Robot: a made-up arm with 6 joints.
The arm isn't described. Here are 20 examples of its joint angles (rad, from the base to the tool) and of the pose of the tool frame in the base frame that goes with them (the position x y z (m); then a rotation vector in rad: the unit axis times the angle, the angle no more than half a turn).
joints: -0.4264 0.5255 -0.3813 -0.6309 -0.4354 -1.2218
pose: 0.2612 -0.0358 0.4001 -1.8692 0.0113 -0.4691
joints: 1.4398 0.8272 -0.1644 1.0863 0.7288 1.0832
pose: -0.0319 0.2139 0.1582 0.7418 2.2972 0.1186
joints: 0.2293 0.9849 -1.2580 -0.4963 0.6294 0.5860
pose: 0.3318 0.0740 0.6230 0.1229 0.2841 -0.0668
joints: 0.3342 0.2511 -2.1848 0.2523 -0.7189 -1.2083
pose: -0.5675 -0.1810 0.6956 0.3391 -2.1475 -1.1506
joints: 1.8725 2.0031 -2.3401 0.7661 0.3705 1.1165
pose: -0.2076 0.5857 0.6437 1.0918 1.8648 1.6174
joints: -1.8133 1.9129 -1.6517 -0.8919 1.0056 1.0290
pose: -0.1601 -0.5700 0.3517 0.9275 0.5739 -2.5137
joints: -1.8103 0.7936 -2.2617 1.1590 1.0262 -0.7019
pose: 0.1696 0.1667 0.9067 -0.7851 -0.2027 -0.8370
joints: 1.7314 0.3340 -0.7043 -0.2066 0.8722 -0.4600
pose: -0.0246 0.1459 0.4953 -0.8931 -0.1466 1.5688
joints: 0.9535 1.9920 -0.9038 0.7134 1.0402 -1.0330
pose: 0.1668 0.3632 0.0273 -0.7615 1.7270 1.6255
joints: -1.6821 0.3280 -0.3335 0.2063 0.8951 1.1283
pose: 0.0356 -0.1798 0.3128 1.7197 -0.4366 -1.6005
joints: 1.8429 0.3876 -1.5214 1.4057 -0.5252 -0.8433
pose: 0.0908 -0.1503 0.8181 1.6945 -0.1864 1.3857
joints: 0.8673 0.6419 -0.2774 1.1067 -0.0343 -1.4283
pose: 0.1660 0.2149 0.2940 -0.4562 0.1877 0.8481
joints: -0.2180 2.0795 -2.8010 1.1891 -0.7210 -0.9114
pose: 0.4741 -0.1377 0.8156 0.4205 -1.1153 -0.6621
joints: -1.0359 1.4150 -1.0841 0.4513 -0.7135 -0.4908
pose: 0.2615 -0.4051 0.4669 -0.2221 -0.2546 -1.3424
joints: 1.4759 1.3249 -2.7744 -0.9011 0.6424 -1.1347
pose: 0.0251 -0.0131 0.9894 -0.7842 -0.9895 -0.0512
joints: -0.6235 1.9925 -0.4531 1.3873 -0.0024 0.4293
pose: 0.2218 -0.1250 -0.0676 1.9232 0.5910 -1.6437
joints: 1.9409 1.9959 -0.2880 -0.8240 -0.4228 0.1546
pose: -0.1135 0.1541 -0.0630 -1.6003 0.5376 2.2104
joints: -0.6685 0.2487 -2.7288 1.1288 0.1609 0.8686
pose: -0.5535 0.4940 0.5675 0.0540 -1.2568 1.6618
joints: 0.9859 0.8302 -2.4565 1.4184 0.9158 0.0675
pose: -0.2167 -0.1763 0.9179 0.6753 -0.3637 2.3814
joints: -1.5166 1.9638 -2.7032 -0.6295 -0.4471 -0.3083
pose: 0.1094 -0.4358 0.8585 -1.6419 -0.2347 -1.5579
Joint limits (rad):
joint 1: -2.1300..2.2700
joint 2: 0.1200..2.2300
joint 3: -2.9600..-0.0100
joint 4: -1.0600..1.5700
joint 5: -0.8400..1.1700
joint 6: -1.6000..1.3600
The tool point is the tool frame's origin. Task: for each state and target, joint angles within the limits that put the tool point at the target. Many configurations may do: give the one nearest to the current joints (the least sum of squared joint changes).
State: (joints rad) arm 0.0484 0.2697 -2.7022 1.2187 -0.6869 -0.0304
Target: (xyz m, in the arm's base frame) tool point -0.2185 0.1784 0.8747
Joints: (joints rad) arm -0.7714 0.5723 -2.0355 1.2641 -0.6355 -0.0237
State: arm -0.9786 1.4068 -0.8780 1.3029 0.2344 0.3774
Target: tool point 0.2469 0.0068 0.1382
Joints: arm -0.3321 0.9328 -0.1512 1.2486 0.6974 0.4097
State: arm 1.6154 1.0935 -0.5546 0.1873 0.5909 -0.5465
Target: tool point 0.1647 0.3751 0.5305
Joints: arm 1.1026 1.1396 -1.1591 0.1691 0.4046 -0.5275
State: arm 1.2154 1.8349 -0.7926 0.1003 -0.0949 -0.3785
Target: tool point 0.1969 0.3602 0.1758
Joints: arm 1.0358 1.4592 -0.6230 0.1125 -0.0882 -0.3732
